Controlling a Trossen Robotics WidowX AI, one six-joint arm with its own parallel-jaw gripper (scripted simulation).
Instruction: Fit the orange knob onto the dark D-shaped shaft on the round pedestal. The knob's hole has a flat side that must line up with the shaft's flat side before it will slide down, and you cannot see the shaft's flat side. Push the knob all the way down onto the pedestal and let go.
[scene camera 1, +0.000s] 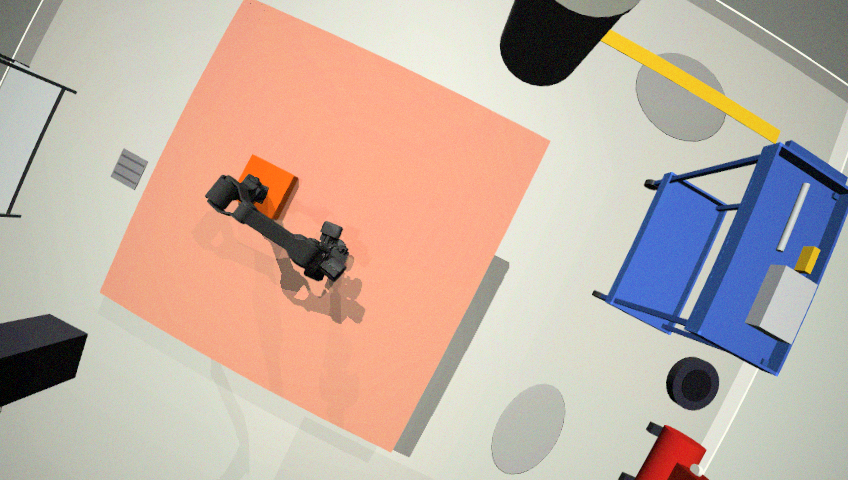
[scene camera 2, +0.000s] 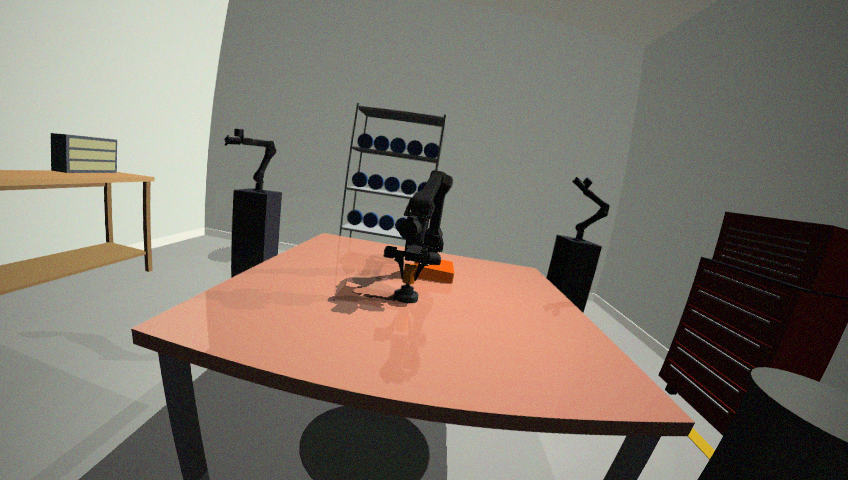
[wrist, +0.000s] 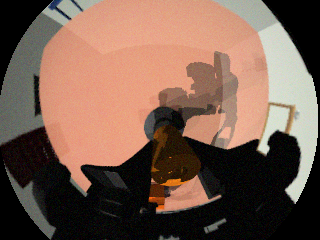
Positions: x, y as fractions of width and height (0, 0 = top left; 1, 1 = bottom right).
Scene:
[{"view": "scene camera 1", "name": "my gripper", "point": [0.39, 0.52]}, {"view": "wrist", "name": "my gripper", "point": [0.53, 0.59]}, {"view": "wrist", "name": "orange knob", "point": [0.54, 0.68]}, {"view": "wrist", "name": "round dark pedestal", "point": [0.50, 0.49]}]

